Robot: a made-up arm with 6 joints. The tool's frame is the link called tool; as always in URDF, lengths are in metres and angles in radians.
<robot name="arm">
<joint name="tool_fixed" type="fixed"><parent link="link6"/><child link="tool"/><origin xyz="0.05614 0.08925 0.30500" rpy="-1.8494 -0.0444 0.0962"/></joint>
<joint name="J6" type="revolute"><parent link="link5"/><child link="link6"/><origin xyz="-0.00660 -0.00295 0.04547" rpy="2.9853 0.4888 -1.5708"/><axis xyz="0 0 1"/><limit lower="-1.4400" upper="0.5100"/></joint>
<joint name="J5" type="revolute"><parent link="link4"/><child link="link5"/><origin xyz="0.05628 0.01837 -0.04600" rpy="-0.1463 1.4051 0.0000"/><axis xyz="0 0 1"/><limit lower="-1.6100" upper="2.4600"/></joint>
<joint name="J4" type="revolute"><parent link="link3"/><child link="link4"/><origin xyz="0.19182 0.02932 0.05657" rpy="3.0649 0.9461 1.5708"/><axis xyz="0 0 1"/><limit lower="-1.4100" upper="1.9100"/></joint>
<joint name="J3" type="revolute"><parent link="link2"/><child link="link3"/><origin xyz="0.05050 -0.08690 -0.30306" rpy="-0.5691 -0.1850 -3.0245"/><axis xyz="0 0 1"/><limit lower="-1.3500" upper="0.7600"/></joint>
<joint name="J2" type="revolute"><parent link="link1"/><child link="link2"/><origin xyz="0.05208 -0.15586 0.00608" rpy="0.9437 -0.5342 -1.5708"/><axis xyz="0 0 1"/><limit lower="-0.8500" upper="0.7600"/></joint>
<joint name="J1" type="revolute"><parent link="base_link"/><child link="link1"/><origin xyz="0.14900 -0.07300 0.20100" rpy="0.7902 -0.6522 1.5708"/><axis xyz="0 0 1"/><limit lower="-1.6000" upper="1.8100"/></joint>
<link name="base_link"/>
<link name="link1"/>
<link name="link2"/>
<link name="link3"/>
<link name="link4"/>
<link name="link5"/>
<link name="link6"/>
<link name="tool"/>
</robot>
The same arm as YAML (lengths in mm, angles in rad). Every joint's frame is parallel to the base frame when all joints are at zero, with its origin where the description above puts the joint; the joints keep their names.
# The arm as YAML. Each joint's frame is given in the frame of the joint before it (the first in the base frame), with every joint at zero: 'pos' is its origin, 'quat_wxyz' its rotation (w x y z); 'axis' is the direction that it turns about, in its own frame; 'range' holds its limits. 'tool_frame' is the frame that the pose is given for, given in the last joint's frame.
length_unit: mm
angle_unit: rad
joints:
  - joint: J1
    pos: [149.0, -73.0, 201.0]
    quat_wxyz: [1.0, 0.0, 0.0, 0.0]
    axis: [0.710485, -0.427091, 0.559288]
    range: [-1.6, 1.81]
  - joint: J2
    pos: [114.0, 106.0, -53.0]
    quat_wxyz: [1.0, 0.0, 0.0, 0.0]
    axis: [0.148596, -0.988076, -0.040299]
    range: [-0.85, 0.76]
  - joint: J3
    pos: [-14.0, 308.0, -83.0]
    quat_wxyz: [1.0, 0.0, 0.0, 0.0]
    axis: [0.2268, -0.7801, -0.5831]
    range: [-1.35, 0.76]
  - joint: J4
    pos: [-175.0, -92.0, -42.0]
    quat_wxyz: [1.0, 0.0, 0.0, 0.0]
    axis: [0.0, 0.0001, 1.0]
    range: [-1.41, 1.91]
  - joint: J5
    pos: [-36.0, 47.0, -46.0]
    quat_wxyz: [1.0, 0.0, 0.0, 0.0]
    axis: [-0.461191, 0.872183, 0.163097]
    range: [-1.61, 2.46]
  - joint: J6
    pos: [-18.0, 40.0, 14.0]
    quat_wxyz: [1.0, 0.0, 0.0, 0.0]
    axis: [0.0, -1.0, 0.0001]
    range: [-1.44, 0.51]
tool_frame:
  pos: [61.0, -305.0, 86.0]
  quat_wxyz: [0.989917, -0.138405, -0.017099, -0.024824]

